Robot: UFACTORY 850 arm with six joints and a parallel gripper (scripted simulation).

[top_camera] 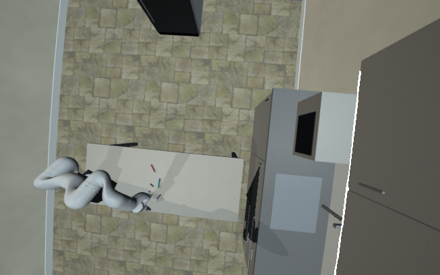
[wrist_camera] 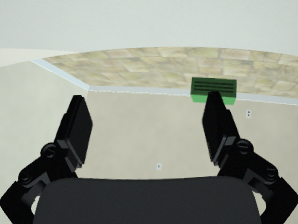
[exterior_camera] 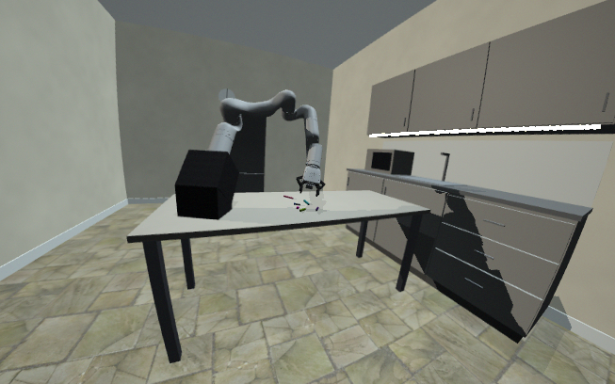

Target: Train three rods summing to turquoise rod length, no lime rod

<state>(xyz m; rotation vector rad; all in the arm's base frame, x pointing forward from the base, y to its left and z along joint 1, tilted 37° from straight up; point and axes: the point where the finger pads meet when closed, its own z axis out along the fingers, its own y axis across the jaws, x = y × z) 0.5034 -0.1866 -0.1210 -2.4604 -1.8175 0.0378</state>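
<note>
The purple rod is 120 mm below my hand, 90 mm ahead of it and 60 mm to the left of it. Round my hand: lime rod: 120 mm below, 60 mm to the left, 10 mm behind; grey rod: 180 mm to the left, 120 mm below, 10 mm ahead; magenta rod: 120 mm below, 100 mm to the left, 20 mm behind.
</note>
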